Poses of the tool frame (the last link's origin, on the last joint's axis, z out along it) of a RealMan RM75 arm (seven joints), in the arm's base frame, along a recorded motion.
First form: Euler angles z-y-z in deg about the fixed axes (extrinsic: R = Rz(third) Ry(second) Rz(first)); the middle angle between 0 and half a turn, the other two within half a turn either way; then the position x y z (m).
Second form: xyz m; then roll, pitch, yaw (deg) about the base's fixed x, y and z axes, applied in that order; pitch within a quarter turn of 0, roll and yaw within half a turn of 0. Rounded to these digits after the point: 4 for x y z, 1 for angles.
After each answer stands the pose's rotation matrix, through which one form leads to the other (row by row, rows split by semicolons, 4 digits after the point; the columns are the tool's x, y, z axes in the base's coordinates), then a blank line. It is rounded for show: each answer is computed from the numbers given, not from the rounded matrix.
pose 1, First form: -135.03, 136.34, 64.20, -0.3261, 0.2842, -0.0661
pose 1, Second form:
-0.3261, 0.2842, -0.0661, -146.0, -29.2, 10.1
0.8590 0.4144 0.3005; 0.1532 -0.7682 0.6216; 0.4884 -0.4879 -0.7234

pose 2, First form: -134.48, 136.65, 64.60, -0.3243, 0.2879, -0.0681
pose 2, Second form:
-0.3243, 0.2879, -0.0681, -146.0, -28.7, 10.1
0.8631 0.4104 0.2944; 0.1542 -0.7692 0.6201; 0.4810 -0.4898 -0.7272

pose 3, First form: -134.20, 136.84, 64.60, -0.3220, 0.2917, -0.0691
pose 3, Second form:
-0.3220, 0.2917, -0.0691, -146.1, -28.5, 10.0
0.8657 0.4055 0.2934; 0.1519 -0.7714 0.6179; 0.4769 -0.4904 -0.7294

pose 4, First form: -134.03, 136.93, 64.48, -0.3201, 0.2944, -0.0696
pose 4, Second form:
-0.3201, 0.2944, -0.0696, -146.1, -28.3, 9.7
0.8676 0.4009 0.2942; 0.1484 -0.7734 0.6163; 0.4746 -0.4910 -0.7305

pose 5, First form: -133.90, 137.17, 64.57, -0.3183, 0.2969, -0.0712
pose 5, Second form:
-0.3183, 0.2969, -0.0712, -146.3, -28.1, 9.8
0.8691 0.3993 0.2919; 0.1498 -0.7750 0.6140; 0.4714 -0.4898 -0.7334

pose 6, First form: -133.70, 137.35, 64.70, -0.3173, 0.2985, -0.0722
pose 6, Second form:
-0.3173, 0.2985, -0.0722, -146.3, -27.9, 9.8
0.8708 0.3974 0.2895; 0.1504 -0.7760 0.6125; 0.4681 -0.4898 -0.7355

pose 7, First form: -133.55, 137.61, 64.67, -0.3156, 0.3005, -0.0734
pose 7, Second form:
-0.3156, 0.3005, -0.0734, -146.5, -27.7, 9.7
0.8728 0.3937 0.2884; 0.1499 -0.7786 0.6094; 0.4645 -0.4886 -0.7386

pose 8, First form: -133.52, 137.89, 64.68, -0.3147, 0.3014, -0.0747
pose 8, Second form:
-0.3147, 0.3014, -0.0747, -146.8, -27.5, 9.8
0.8739 0.3924 0.2868; 0.1517 -0.7808 0.6061; 0.4618 -0.4862 -0.7419

